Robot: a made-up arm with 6 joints.
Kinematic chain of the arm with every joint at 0, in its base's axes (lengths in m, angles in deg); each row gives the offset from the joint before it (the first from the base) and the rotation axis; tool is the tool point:
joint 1: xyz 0 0 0.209 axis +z
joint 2: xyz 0 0.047 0 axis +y
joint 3: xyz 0 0 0.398 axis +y
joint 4: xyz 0 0 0.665 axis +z
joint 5: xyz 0 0 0 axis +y
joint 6: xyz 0 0 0.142 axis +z
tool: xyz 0 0 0
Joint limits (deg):
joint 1: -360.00..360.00
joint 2: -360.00..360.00
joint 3: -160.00..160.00
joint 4: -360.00..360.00
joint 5: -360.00..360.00
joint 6: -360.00..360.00
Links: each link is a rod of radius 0.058 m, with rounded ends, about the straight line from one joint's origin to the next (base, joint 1, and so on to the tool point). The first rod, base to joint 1, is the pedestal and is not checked.
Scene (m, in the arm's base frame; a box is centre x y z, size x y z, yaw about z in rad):
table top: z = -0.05
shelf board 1: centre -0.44 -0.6 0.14 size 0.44 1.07 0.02 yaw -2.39
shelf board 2: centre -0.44 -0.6 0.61 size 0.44 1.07 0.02 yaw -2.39
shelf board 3: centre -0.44 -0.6 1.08 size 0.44 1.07 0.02 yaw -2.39
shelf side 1: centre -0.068 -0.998 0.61 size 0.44 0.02 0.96 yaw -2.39
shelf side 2: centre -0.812 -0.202 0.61 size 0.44 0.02 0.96 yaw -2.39
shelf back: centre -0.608 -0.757 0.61 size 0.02 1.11 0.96 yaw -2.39
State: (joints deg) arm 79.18 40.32 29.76 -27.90 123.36 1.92
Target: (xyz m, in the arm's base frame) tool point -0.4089 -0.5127 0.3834
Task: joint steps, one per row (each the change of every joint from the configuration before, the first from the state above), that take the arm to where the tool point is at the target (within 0.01 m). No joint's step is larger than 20 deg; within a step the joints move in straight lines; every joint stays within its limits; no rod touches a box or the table.
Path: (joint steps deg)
1: 8.77 -4.00 -18.41 4.39 -1.20 9.91
2: 8.76 -4.00 -18.42 4.40 -1.20 9.91
3: 8.77 -4.00 -18.41 4.39 -1.20 9.91
4: 8.77 -4.00 -18.41 4.39 -1.20 9.91
5: 8.77 -4.00 -18.42 4.39 -1.20 9.91
6: -14.36 0.86 -18.68 -7.41 13.28 -12.38
7: -14.36 0.85 -18.67 -7.41 13.27 -12.39
8: -14.37 0.86 -18.68 -7.41 13.28 -12.39
9: -14.36 0.85 -18.68 -7.41 13.28 -12.39
10: -4.14 -15.67 14.92 0.83 -3.70 0.00
11: -4.14 -15.66 14.93 0.84 -3.70 0.00
12: -4.14 -15.67 14.93 0.83 -3.71 0.00

